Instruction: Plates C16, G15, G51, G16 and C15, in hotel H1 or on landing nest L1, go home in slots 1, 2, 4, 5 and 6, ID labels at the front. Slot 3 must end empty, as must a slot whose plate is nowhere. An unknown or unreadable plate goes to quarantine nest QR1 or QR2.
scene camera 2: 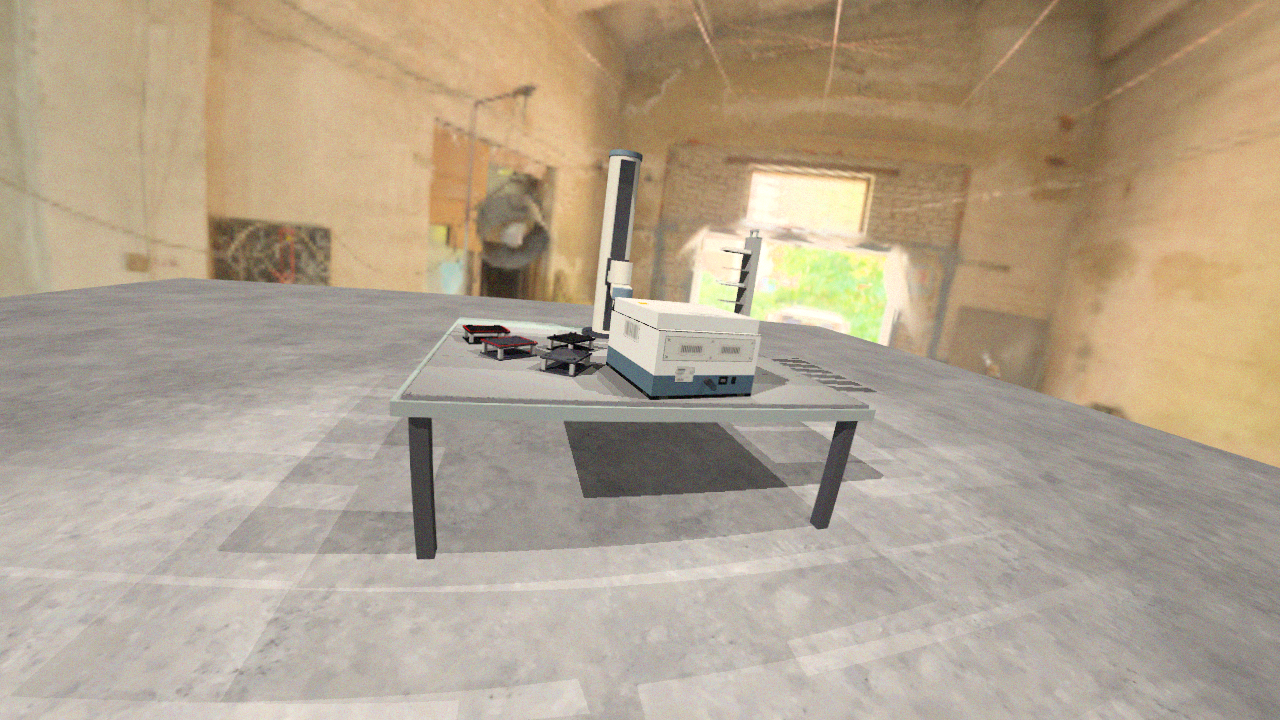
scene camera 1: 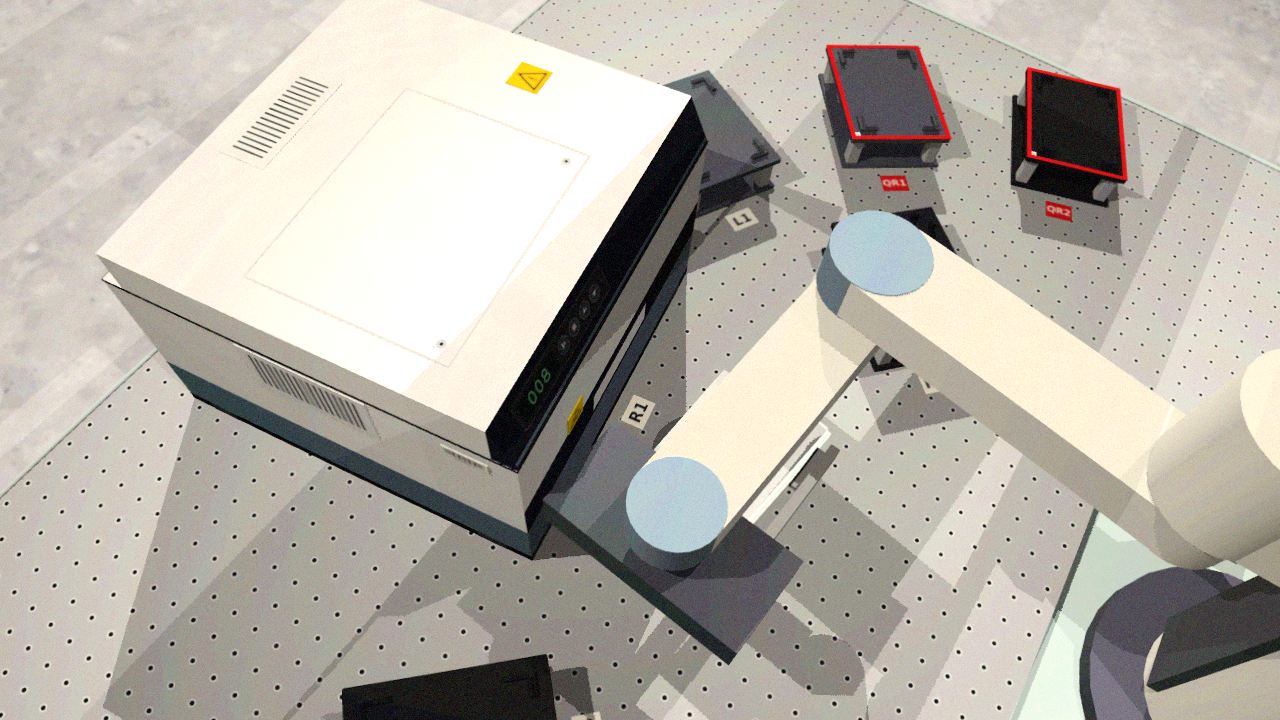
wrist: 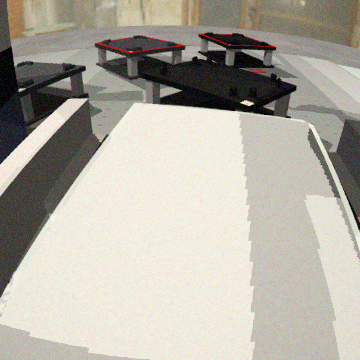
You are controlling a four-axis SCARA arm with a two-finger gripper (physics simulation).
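Where they show: gripper, fingertip midpoint: [wrist: 217, 126]; arm's base, link origin: [scene camera 2: 606, 335] [scene camera 1: 1210, 705].
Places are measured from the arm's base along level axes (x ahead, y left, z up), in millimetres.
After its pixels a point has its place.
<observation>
My gripper [wrist: 217, 126] {x 464, y 26, z 115 mm} is shut on a white plate [wrist: 175, 250] {x 480, y 87, z 115 mm} [scene camera 1: 762, 508] {x 434, y 110, z 113 mm}. Its fingers grip the long sides, and the plate is level. The arm hides most of it in scene camera 1, above the dark platform [scene camera 1: 738, 595] near label R1. No ID label is readable. Landing nest L1 [scene camera 1: 733, 134] {x 683, y -294, z 63 mm} [scene camera 2: 565, 356] {x 756, y -289, z 63 mm} [wrist: 50, 72] {x 666, y -265, z 63 mm} shows no plate on its visible part. Red-rimmed quarantine nests QR1 [scene camera 1: 886, 94] {x 565, y -464, z 63 mm} [scene camera 2: 509, 342] {x 592, y -471, z 63 mm} [wrist: 140, 45] {x 555, y -440, z 63 mm} and QR2 [scene camera 1: 1074, 125] {x 351, y -561, z 62 mm} [scene camera 2: 486, 331] {x 413, y -563, z 62 mm} [wrist: 237, 40] {x 349, y -553, z 62 mm} hold no plates. A shelf tower [scene camera 2: 750, 268] {x 317, y 578, z 423 mm} stands behind; its name and contents are too small to tell.
The white instrument [scene camera 1: 384, 205] {x 794, y 120, z 258 mm} [scene camera 2: 684, 344] {x 1003, y 11, z 176 mm} stands beside the platform. A black nest [wrist: 220, 80] {x 431, y -211, z 63 mm} [scene camera 2: 571, 340] {x 494, y -240, z 63 mm} lies ahead of the plate in the wrist view, partly behind the arm in scene camera 1. Another black nest [scene camera 1: 447, 694] {x 568, y 364, z 63 mm} is at the bottom edge there.
</observation>
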